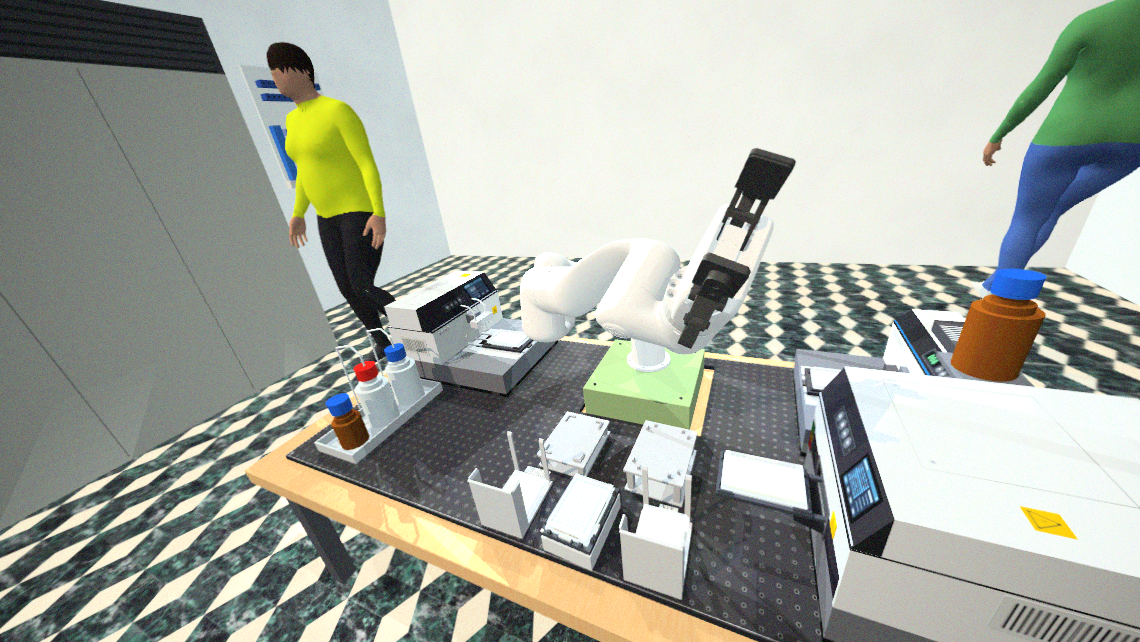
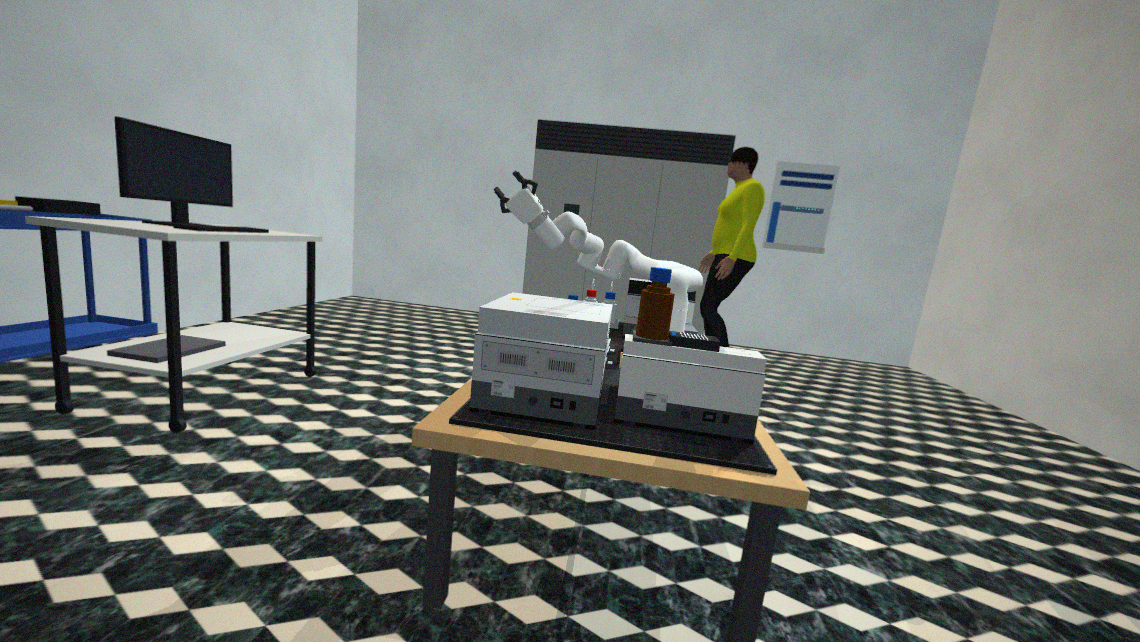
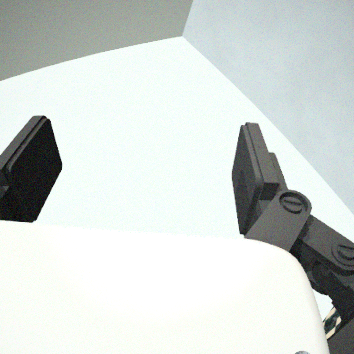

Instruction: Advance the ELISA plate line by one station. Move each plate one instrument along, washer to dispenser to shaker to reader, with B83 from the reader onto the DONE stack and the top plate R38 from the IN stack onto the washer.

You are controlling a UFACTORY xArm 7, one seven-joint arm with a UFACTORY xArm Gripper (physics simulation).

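Frame: origin at the arm's base, x ahead, y left, z up, level; metres.
Seen in the pictures: gripper, between the fingertips: (image 1: 751,207) (image 2: 504,179) (image 3: 143,143); arm's base, origin of its link: (image 1: 648,360).
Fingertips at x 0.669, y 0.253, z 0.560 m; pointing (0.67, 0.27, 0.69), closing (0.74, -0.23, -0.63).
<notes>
Pixels of each thing's top centre, then the offset from my fingertips to it. "spot": a spot on its surface instead.
- large right instrument, centre of its top: (image 1: 1024,450) (image 2: 554,305) 0.269 m back, 0.336 m left, 0.364 m down
- pale plate, centre of its top: (image 1: 844,379) 0.657 m back, 0.222 m left, 0.531 m down
- tray, a spot on its surface: (image 1: 406,414) spot: 0.295 m back, 0.872 m right, 0.615 m down
- large amber bottle, a spot on its surface: (image 1: 997,338) spot: 0.510 m back, 0.383 m left, 0.323 m down
My gripper (image 1: 743,223) (image 2: 508,183) (image 3: 143,143) is open and empty, raised high above the bench and tilted upward. A white plate (image 1: 507,340) lies on the stage of the back left instrument (image 1: 443,315), which has thin tubes. A white plate (image 1: 764,478) lies on the tray extending from the large right instrument (image 1: 989,446). A pale plate (image 1: 820,379) shows partly at the back right instrument. Another plate (image 1: 580,510) sits on a low white block at the front. Two white stack holders (image 1: 496,504) (image 1: 654,558) flank that block; their contents are unclear. Plate labels are unreadable.
Two pale pedestals (image 1: 574,441) (image 1: 660,452) stand before the green arm base (image 1: 638,398). Bottles stand in a tray (image 1: 406,414) at left. A large amber bottle (image 1: 997,338) (image 2: 654,311) stands at back right. Two people (image 1: 331,159) (image 1: 1084,103) are behind the bench.
</notes>
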